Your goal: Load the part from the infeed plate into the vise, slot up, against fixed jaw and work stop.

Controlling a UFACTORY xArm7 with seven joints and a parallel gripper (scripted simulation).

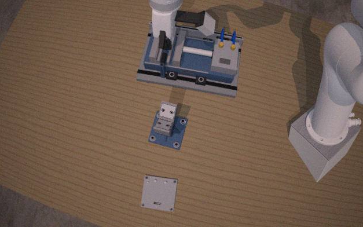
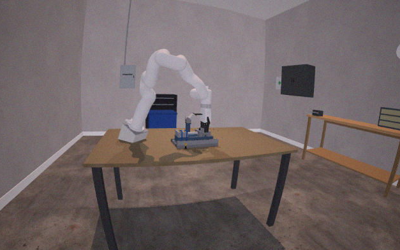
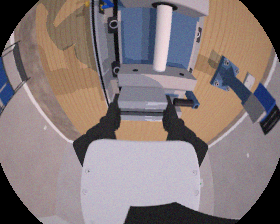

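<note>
My hand is right at the part. Also, from my hand: fixed jaw 30 mm below, 30 mm ahead, 10 mm to the left; work stop 70 mm to the left, 20 mm below, 10 mm ahead; moving jaw 30 mm to the left, 30 mm below, 30 mm behind.
</note>
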